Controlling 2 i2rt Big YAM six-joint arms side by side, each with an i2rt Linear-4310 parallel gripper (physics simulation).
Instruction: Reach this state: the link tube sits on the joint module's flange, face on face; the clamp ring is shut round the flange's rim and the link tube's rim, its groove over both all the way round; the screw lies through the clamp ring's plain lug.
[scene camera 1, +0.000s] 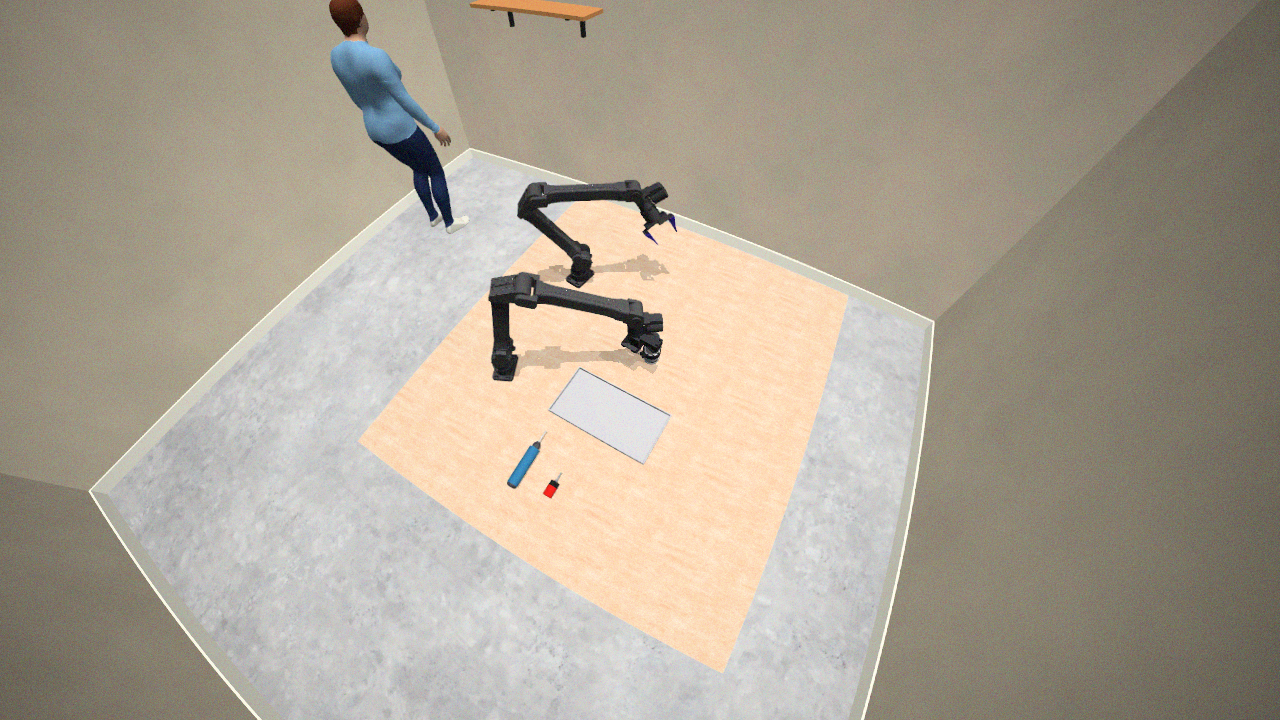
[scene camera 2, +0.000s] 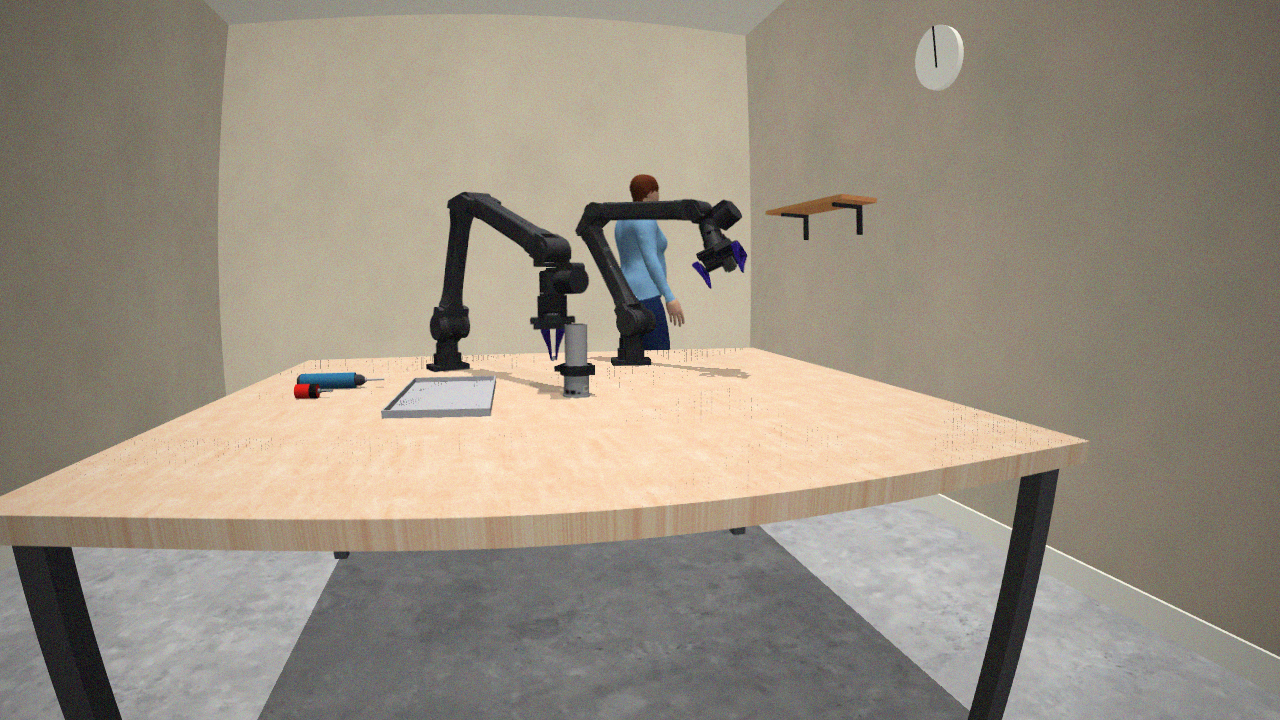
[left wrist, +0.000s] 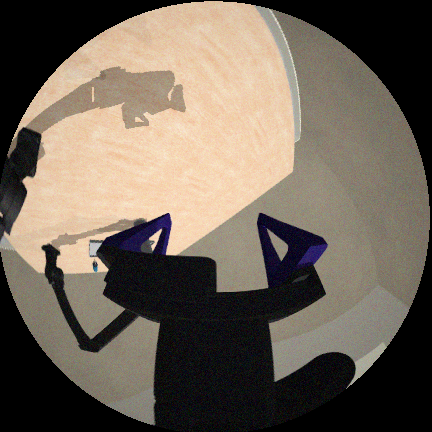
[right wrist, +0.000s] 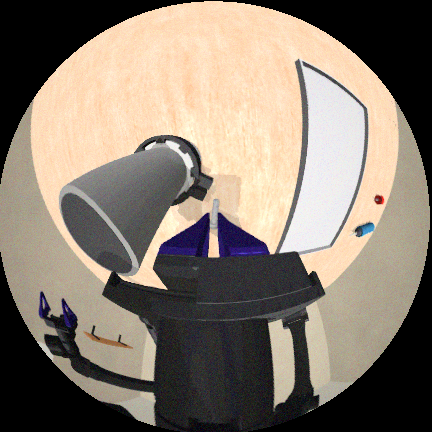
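The grey link tube stands upright above the joint module. The black clamp ring is round the joint between them; its two lugs stand close together, towards my right gripper. Whether its groove is over both rims all the way round cannot be told. My right gripper is shut on the screw, a small grey pin pointing out from the fingertips. It hangs above the ring's height, beside the tube. My left gripper is open and empty, high and far from the parts.
A shallow grey tray lies near the assembly. A blue driver and a small red-handled tool lie beyond it. A person stands behind the arms.
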